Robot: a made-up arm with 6 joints.
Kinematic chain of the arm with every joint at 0, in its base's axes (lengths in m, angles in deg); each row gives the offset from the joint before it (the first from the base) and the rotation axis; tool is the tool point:
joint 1: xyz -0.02 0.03 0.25 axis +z
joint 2: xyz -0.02 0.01 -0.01 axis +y
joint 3: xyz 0 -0.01 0.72 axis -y
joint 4: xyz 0.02 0 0 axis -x
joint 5: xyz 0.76 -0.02 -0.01 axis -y
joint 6: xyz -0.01 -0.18 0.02 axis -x
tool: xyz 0.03 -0.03 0
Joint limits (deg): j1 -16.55..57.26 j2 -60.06..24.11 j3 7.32..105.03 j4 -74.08..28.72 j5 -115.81..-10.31 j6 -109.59..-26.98
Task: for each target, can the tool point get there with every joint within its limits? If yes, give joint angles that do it. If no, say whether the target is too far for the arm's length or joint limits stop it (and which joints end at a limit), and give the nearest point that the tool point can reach.
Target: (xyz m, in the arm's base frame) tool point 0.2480 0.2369 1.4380
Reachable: yes | joints 51.37 -20.68 33.60 -57.14 -69.00 -94.27
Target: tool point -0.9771 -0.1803 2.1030
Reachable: no: too far | nearest point -0.7337 -0.1268 1.6194 | short by 0.544 m
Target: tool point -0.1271 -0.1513 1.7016
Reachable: yes | joints 15.78 -17.66 76.90 -37.82 -102.96 -79.91
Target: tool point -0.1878 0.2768 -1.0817
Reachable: no: joint limits stop it (at a limit: joint 1, joint 2, joint 3, joint 4, joint 5, joint 6) | nearest point 0.5226 0.8136 0.4559 | short by 1.777 m
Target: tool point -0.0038 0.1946 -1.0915
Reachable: no: joint limits stop it (at a limit: joint 1, joint 2, joint 3, joint 4, joint 5, joint 6) | nearest point 0.5226 0.8136 0.4559 | short by 1.748 m
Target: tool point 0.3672 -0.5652 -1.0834
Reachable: no: joint limits stop it (at a limit: joint 1, joint 2, joint 3, joint 6) | nearest point 0.8849 -0.2974 0.4584 | short by 1.648 m
